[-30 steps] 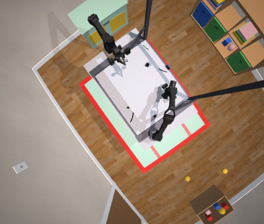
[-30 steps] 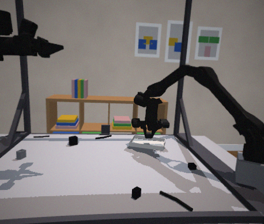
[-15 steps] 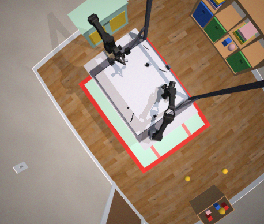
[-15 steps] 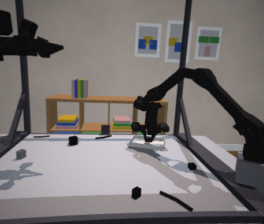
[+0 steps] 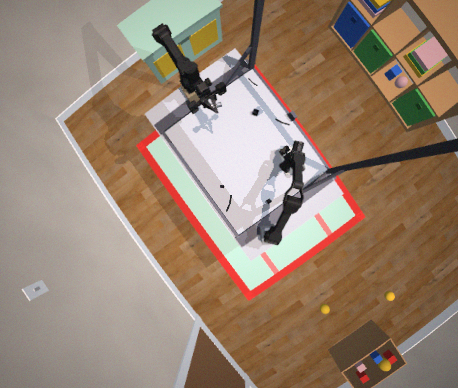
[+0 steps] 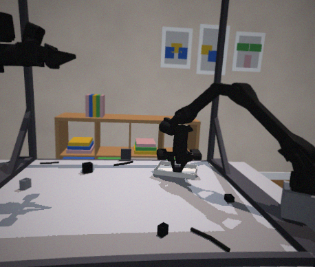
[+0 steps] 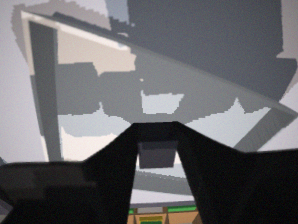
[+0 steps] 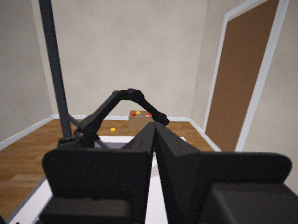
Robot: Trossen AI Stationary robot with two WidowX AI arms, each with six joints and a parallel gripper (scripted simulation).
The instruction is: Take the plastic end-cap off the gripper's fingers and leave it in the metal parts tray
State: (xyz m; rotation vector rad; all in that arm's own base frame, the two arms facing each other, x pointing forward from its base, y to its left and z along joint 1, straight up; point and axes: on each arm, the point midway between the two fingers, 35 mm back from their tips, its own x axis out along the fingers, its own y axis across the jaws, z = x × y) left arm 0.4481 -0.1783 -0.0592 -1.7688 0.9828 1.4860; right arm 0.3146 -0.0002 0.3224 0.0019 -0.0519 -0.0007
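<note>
Now: left hand 2 cm past the black end-cap and 2 cm above it.
</note>
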